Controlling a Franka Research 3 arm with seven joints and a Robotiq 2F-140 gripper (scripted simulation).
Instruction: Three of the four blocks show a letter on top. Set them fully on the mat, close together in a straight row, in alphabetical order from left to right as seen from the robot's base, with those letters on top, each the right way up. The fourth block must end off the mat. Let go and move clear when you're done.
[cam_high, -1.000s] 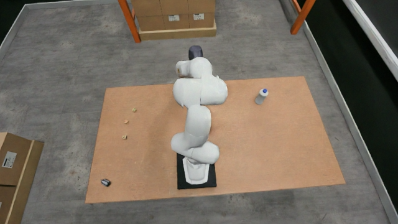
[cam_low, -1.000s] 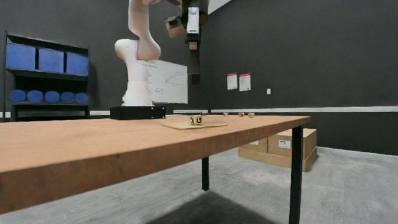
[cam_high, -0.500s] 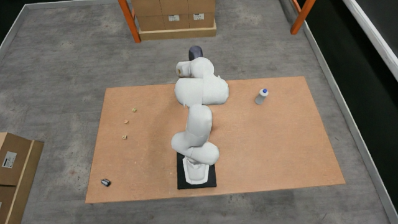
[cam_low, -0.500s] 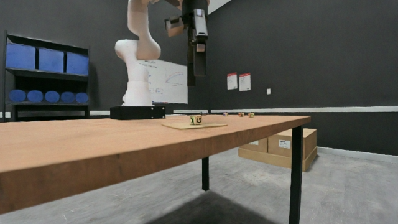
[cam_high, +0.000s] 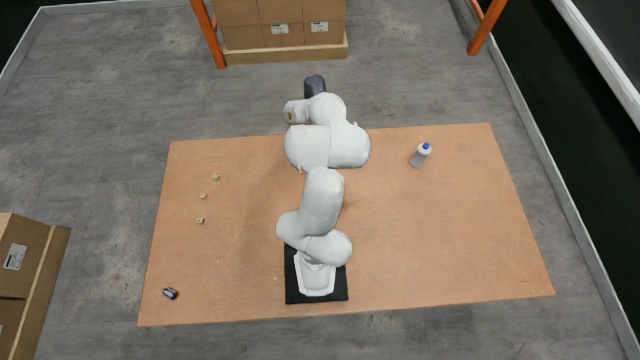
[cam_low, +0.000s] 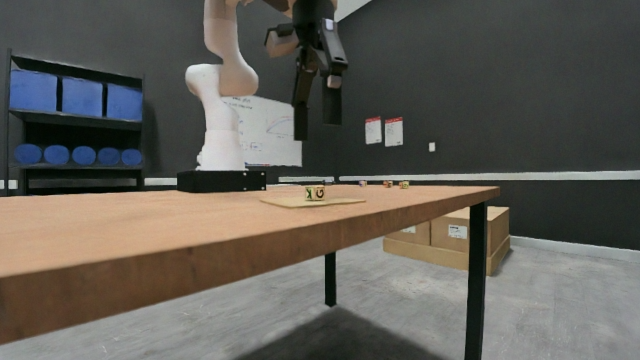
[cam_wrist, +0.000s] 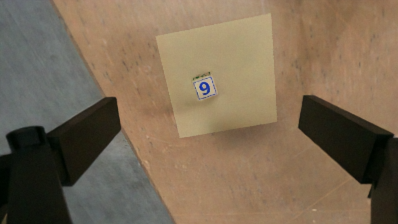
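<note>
Right now my hand is 120 mm above the pale yellow mat and 20 mm past it. The rest, counted from my hand: block 520 mm to the left, 130 mm behind, 110 mm below; white bottle 510 mm to the right, 70 mm behind, 50 mm below; black object 680 mm behind, 650 mm to the left, 110 mm below.
</note>
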